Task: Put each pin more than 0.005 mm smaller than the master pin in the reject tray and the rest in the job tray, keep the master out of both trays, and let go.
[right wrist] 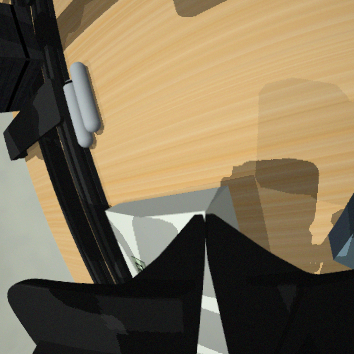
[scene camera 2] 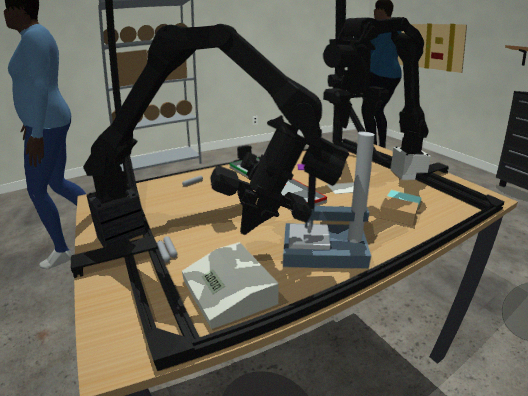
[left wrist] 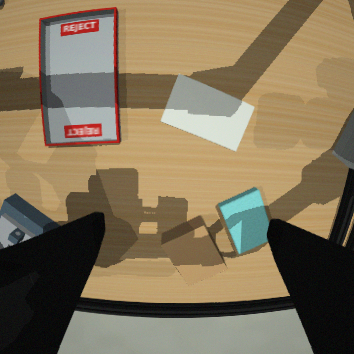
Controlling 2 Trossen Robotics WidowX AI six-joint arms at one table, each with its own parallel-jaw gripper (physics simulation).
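Places are measured from the left arm's base along level axes (x back, y right, z up), in metres.
Pixels of known places: left gripper, fingertip midpoint: (scene camera 2: 356,126) (left wrist: 187,225); right gripper, fingertip midpoint: (right wrist: 203,222) (scene camera 2: 242,233); left arm's base, link origin: (scene camera 2: 411,151); right arm's base, link origin: (scene camera 2: 111,194).
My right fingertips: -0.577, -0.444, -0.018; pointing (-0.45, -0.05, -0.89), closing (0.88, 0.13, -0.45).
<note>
Ahead of a thing's pixels: the offset from my right fingertips to its top centre, as dx, dy, dz.
Two grey pins {-0.170, +0.034, -0.050} (scene camera 2: 163,251) {-0.158, +0.051, -0.050} (right wrist: 86,97) lie side by side along the rail; one has a dark mark at an end. Another grey pin {-0.156, +0.424, -0.050} (scene camera 2: 192,181) lies farther back on the table. The red-rimmed reject tray {+0.136, +0.307, -0.051} (scene camera 2: 316,195) (left wrist: 118,100) shows no pin in the left wrist view. A green-rimmed tray {+0.048, +0.506, -0.051} (scene camera 2: 238,168) is partly hidden behind the right arm. My right gripper (scene camera 2: 245,231) (right wrist: 203,222) is shut and empty, above the table by the grey display box (scene camera 2: 240,280) (right wrist: 160,206). My left gripper (left wrist: 187,225) is open and empty, high over the table's right part. The display digits are unreadable.
A blue gauge stand (scene camera 2: 325,259) with an upright grey column {+0.227, +0.014, +0.183} (scene camera 2: 362,185) stands right of the display box. A brown block {+0.397, +0.151, -0.033} (scene camera 2: 398,212) (left wrist: 192,247), a teal-topped block {+0.450, +0.229, -0.051} (left wrist: 245,222) and a white card {+0.315, +0.342, -0.065} (scene camera 2: 342,188) (left wrist: 207,112) lie farther right. Black rails (scene camera 2: 300,305) edge the table.
</note>
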